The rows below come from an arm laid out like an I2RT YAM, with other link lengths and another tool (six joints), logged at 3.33 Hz.
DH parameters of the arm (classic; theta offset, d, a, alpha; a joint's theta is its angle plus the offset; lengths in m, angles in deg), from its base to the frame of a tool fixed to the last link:
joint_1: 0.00 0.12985 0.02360 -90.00
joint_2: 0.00 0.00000 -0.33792 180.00
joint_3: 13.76 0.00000 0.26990 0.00
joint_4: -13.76 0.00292 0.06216 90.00
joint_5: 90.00 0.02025 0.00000 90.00
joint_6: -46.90 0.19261 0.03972 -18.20
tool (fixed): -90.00 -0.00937 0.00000 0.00
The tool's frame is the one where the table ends.
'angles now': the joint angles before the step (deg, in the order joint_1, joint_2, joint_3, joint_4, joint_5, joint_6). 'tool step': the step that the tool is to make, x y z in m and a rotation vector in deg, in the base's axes. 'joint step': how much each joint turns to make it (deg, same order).
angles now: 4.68, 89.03, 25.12, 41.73, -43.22, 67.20
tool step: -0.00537, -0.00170, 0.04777, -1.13, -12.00, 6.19
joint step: -3.61, -4.89, 0.51, 1.32, -8.70, -7.09
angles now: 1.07, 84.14, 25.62, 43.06, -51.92, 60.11
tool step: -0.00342, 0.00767, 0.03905, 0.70, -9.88, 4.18
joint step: -0.60, -1.85, 0.00, 7.57, -4.80, -0.57
